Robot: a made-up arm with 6 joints. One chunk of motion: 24 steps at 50 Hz.
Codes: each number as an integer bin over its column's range. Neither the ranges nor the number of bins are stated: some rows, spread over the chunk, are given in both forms.
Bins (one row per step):
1: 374 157 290 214 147 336
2: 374 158 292 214 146 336
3: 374 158 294 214 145 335
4: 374 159 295 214 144 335
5: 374 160 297 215 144 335
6: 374 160 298 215 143 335
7: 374 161 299 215 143 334
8: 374 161 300 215 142 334
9: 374 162 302 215 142 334
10: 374 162 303 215 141 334
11: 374 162 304 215 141 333
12: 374 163 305 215 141 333
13: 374 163 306 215 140 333
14: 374 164 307 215 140 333
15: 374 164 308 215 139 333
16: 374 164 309 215 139 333
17: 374 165 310 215 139 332
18: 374 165 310 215 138 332
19: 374 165 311 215 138 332
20: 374 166 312 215 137 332
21: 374 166 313 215 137 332
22: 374 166 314 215 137 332
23: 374 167 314 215 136 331
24: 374 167 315 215 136 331
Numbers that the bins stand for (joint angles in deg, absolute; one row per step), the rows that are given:
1: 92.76 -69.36 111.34 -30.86 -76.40 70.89
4: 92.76 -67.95 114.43 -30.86 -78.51 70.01
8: 92.76 -66.54 117.52 -30.12 -79.92 69.13
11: 92.76 -65.84 119.99 -30.12 -80.63 68.25
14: 92.76 -64.43 121.85 -30.12 -81.33 68.25
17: 92.76 -63.73 123.70 -30.12 -82.03 67.37
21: 92.76 -63.02 125.56 -30.12 -83.44 67.37
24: 92.76 -62.32 126.80 -30.12 -84.15 66.49
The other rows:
2: 92.76 -68.65 112.57 -30.86 -77.10 70.89
3: 92.76 -68.65 113.81 -30.86 -77.81 70.01
5: 92.76 -67.25 115.67 -30.12 -78.51 70.01
6: 92.76 -67.25 116.28 -30.12 -79.22 70.01
7: 92.76 -66.54 116.90 -30.12 -79.22 69.13
9: 92.76 -65.84 118.76 -30.12 -79.92 69.13
10: 92.76 -65.84 119.38 -30.12 -80.63 69.13
12: 92.76 -65.13 120.61 -30.12 -80.63 68.25
13: 92.76 -65.13 121.23 -30.12 -81.33 68.25
15: 92.76 -64.43 122.47 -30.12 -82.03 68.25
16: 92.76 -64.43 123.09 -30.12 -82.03 68.25
18: 92.76 -63.73 123.70 -30.12 -82.74 67.37
19: 92.76 -63.73 124.32 -30.12 -82.74 67.37
20: 92.76 -63.02 124.94 -30.12 -83.44 67.37
22: 92.76 -63.02 126.18 -30.12 -83.44 67.37
23: 92.76 -62.32 126.18 -30.12 -84.15 66.49

